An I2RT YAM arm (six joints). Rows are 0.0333 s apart.
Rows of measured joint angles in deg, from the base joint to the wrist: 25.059, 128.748, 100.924, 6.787, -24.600, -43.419; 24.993, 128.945, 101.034, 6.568, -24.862, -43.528; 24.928, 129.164, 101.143, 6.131, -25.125, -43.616; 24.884, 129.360, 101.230, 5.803, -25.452, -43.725; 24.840, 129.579, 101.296, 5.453, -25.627, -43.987; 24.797, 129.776, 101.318, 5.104, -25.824, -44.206; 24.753, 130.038, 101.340, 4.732, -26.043, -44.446; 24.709, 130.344, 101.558, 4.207, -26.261, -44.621; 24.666, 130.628, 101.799, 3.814, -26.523, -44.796; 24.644, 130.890, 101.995, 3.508, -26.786, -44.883; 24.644, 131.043, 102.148, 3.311, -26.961, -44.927; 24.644, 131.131, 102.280, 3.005, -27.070, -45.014; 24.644, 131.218, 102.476, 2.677, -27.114, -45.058; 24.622, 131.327, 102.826, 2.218, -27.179, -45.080; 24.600, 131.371, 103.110, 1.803, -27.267, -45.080; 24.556, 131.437, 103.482, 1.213, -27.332, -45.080; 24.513, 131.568, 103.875, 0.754, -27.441, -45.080; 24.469, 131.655, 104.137, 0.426, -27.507, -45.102; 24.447, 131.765, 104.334, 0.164, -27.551, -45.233; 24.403, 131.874, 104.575, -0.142, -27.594, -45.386; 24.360, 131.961, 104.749, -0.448, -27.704, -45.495
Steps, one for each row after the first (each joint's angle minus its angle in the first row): -0.066, 0.197, 0.110, -0.219, -0.262, -0.109; -0.131, 0.416, 0.219, -0.656, -0.525, -0.197; -0.175, 0.612, 0.306, -0.984, -0.852, -0.306; -0.219, 0.831, 0.372, -1.334, -1.027, -0.568; -0.262, 1.028, 0.394, -1.683, -1.224, -0.787; -0.306, 1.290, 0.416, -2.055, -1.443, -1.027; -0.350, 1.596, 0.634, -2.580, -1.661, -1.202; -0.393, 1.880, 0.875, -2.973, -1.923, -1.377; -0.415, 2.142, 1.071, -3.279, -2.186, -1.464; -0.415, 2.295, 1.224, -3.476, -2.361, -1.508; -0.415, 2.383, 1.356, -3.782, -2.470, -1.595; -0.415, 2.470, 1.552, -4.110, -2.514, -1.639; -0.437, 2.579, 1.902, -4.569, -2.579, -1.661; -0.459, 2.623, 2.186, -4.984, -2.667, -1.661; -0.503, 2.689, 2.558, -5.574, -2.732, -1.661; -0.546, 2.820, 2.951, -6.033, -2.841, -1.661; -0.590, 2.907, 3.213, -6.361, -2.907, -1.683; -0.612, 3.017, 3.410, -6.623, -2.951, -1.814; -0.656, 3.126, 3.651, -6.929, -2.994, -1.967; -0.699, 3.213, 3.825, -7.235, -3.104, -2.076
